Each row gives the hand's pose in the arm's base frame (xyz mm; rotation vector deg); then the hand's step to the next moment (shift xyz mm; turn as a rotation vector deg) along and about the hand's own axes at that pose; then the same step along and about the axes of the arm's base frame.
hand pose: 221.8 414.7 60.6 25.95 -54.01 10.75
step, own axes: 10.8 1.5 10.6 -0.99 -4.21 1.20
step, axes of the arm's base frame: -2.1 -3.9 14.6 0.01 -4.25 -1.43
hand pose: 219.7 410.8 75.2 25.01 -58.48 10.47
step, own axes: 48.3 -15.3 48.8 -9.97 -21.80 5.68
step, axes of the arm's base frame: -7.9 -37.5 59.0 -2.04 -21.54 -11.79
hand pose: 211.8 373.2 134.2 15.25 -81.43 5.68
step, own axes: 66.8 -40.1 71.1 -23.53 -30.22 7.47
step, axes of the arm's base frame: -49.3 -61.9 69.7 -3.90 -28.88 -25.96
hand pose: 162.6 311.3 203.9 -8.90 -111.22 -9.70
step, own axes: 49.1 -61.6 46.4 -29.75 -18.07 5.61
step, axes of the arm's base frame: -71.9 -50.1 26.0 2.36 -17.49 -30.52
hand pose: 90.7 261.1 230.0 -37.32 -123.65 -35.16
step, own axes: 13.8 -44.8 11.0 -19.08 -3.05 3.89
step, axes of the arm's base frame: -41.7 -23.5 -4.8 6.69 -4.62 -17.95
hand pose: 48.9 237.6 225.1 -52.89 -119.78 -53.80
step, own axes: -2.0 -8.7 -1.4 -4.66 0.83 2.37
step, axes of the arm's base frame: -5.5 -6.1 -3.8 2.51 0.79 -4.59
